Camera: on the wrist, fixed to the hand. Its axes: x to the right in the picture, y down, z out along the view.
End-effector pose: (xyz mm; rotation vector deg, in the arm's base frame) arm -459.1 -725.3 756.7 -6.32 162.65 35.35
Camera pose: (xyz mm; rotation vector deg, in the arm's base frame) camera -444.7 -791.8 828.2 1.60 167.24 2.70
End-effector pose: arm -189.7 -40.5 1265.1 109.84 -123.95 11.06
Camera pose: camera -145.0 6.3 1339.6 -116.14 130.46 -39.29
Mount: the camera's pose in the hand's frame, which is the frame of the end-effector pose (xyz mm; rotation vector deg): -29.7 -33.6 -87.9 22.98 0.70 2.90
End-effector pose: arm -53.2 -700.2 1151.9 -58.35 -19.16 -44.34
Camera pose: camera -106.1 -773.0 1111.5 -36.78 -24.74 -36.35
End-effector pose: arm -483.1 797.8 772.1 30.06 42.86 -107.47
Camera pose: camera -499.8 888.7 737.5 45.77 20.57 -113.66
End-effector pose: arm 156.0 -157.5 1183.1 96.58 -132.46 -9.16
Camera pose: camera 220.2 -133.6 1254.2 102.49 -143.11 19.85
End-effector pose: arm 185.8 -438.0 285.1 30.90 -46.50 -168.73
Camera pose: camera 245.4 -448.2 207.1 31.01 -80.40 -156.69
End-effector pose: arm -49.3 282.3 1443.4 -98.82 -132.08 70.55
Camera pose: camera -26.0 305.7 1536.4 -94.24 -105.96 89.05
